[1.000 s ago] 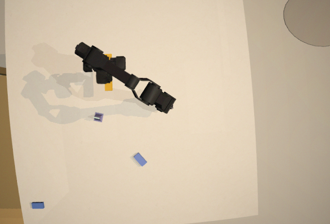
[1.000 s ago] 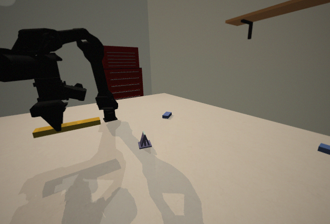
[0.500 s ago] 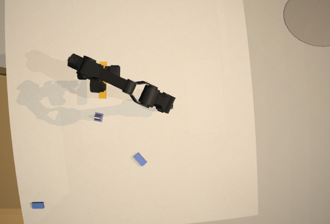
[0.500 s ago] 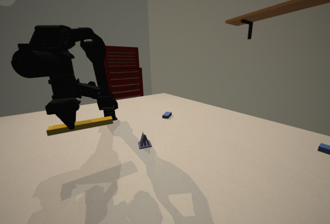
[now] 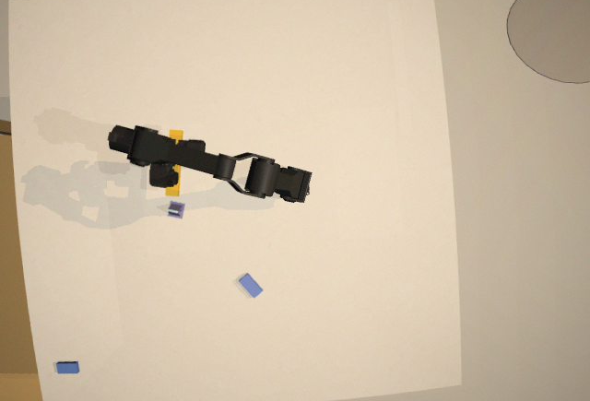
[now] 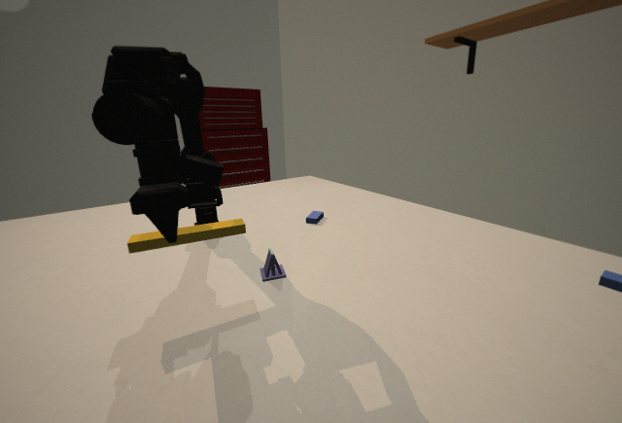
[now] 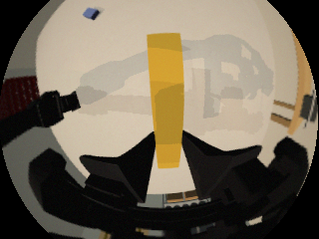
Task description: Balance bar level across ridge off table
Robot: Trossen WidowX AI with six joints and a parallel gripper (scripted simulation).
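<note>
Now: the purple ridge 150 mm to the left of my gripper tip, 80 mm below it and 30 mm ahead of it. From my gripper tip the other things lie so: yellow bar (30 mm to the left).
</note>
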